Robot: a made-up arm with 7 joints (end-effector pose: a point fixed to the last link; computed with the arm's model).
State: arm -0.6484 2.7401 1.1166 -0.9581 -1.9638 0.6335 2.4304
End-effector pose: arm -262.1 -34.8 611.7 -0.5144 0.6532 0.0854 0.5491
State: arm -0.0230 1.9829 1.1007 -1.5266 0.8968 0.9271 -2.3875
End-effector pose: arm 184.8 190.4 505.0 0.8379 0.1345 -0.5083 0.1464
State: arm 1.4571 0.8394 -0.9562 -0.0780 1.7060 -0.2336 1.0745
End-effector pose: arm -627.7 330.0 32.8 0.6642 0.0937 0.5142 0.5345
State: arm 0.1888 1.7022 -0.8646 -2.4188 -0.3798 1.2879 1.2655
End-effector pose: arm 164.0 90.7 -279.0 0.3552 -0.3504 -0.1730 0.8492
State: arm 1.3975 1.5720 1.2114 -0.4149 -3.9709 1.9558 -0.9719
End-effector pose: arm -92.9 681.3 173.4 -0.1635 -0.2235 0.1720 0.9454
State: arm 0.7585 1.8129 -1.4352 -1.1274 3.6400 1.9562 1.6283
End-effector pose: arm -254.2 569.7 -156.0 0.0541 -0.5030 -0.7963 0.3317
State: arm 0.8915 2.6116 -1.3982 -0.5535 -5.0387 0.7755 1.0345
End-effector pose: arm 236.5 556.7 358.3 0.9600 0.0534 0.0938 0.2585
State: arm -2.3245 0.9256 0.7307 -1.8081 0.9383 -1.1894 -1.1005
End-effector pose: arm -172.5 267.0 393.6 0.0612 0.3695 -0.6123 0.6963
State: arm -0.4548 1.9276 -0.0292 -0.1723 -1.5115 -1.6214 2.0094
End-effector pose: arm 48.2 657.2 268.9 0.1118 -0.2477 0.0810 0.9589
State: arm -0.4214 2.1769 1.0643 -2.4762 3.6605 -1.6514 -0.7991
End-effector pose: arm 27.7 -147.5 281.0 -0.2975 -0.9128 0.1896 0.2056
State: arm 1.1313 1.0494 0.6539 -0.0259 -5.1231 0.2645 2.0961
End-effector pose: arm -492.1 506.0 -59.4 -0.3453 0.4923 -0.7575 0.2541
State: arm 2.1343 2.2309 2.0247 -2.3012 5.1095 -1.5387 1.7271
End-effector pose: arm 368.0 -4.5 -49.3 -0.2080 0.0622 -0.8986 0.3813
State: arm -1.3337 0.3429 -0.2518 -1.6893 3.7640 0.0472 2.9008
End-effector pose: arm 401.2 -218.1 277.6 -0.2010 -0.9378 -0.2663 0.0960
